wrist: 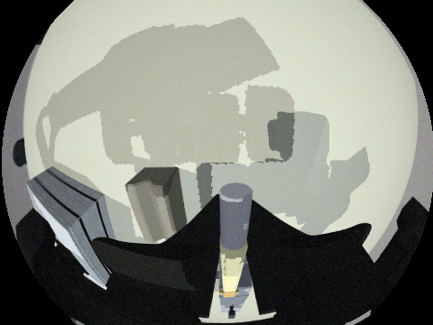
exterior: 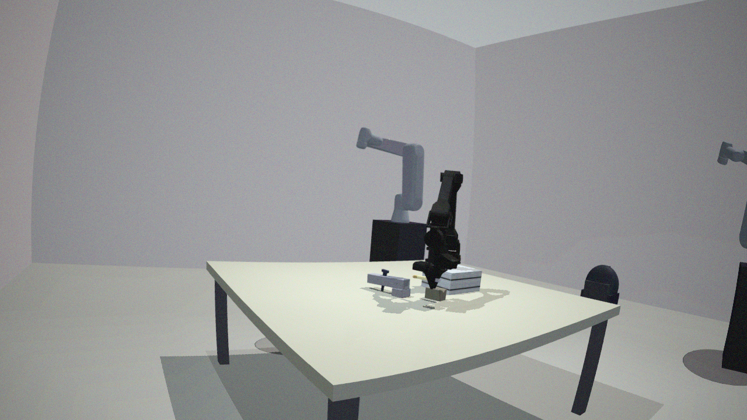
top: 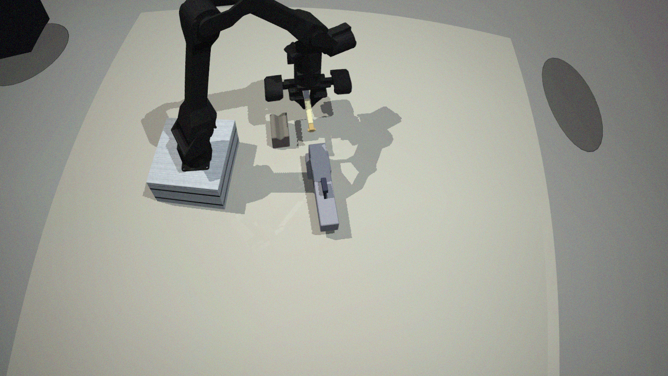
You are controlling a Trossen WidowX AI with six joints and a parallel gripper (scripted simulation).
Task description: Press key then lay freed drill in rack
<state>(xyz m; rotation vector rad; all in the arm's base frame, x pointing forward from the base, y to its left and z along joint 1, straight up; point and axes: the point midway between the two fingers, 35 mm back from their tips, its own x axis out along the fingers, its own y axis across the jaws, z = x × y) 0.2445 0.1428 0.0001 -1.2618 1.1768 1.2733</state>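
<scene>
Now: gripper tip 60 mm past the v-grooved rack, 40 mm to the left of it and 30 mm above it. The rest, counted from my gripper tip: block (20 mm ahead, 200 mm to the right, 20 mm below); drill (40 mm to the right, 30 mm above); dark key (30 mm ahead, 220 mm to the right).
</scene>
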